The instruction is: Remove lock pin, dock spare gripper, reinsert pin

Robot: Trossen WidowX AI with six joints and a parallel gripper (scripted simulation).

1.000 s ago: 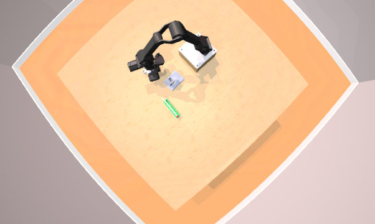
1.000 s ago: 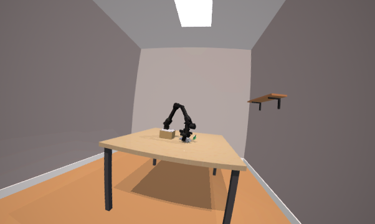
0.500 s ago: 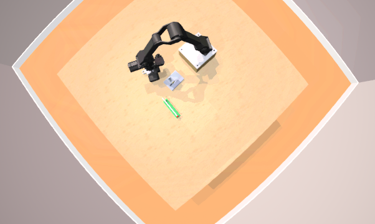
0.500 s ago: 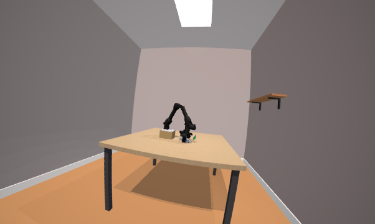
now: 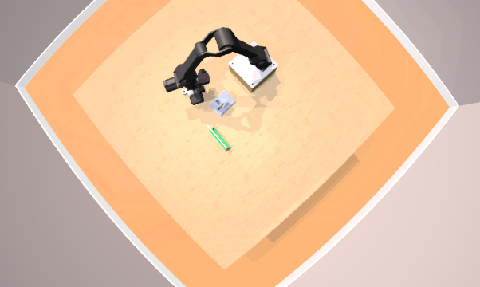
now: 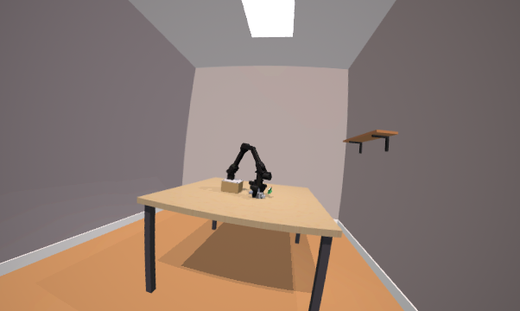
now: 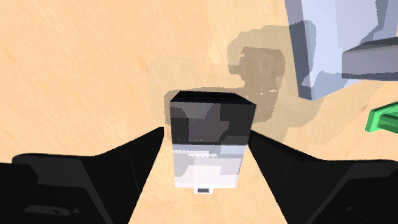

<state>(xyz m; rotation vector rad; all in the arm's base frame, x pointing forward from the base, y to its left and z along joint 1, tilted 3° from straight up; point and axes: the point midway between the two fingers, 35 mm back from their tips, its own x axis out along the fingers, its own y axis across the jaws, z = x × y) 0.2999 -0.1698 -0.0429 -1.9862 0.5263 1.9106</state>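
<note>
Now: the spare gripper 1 cm ahead of my gripper tip, 1 cm to the right of it and 1 cm above it. Round my gripper tip: green pin holder (10 cm ahead, 26 cm to the left, 1 cm above); then socket (3 cm behind, 15 cm to the left, 4 cm above).
</note>
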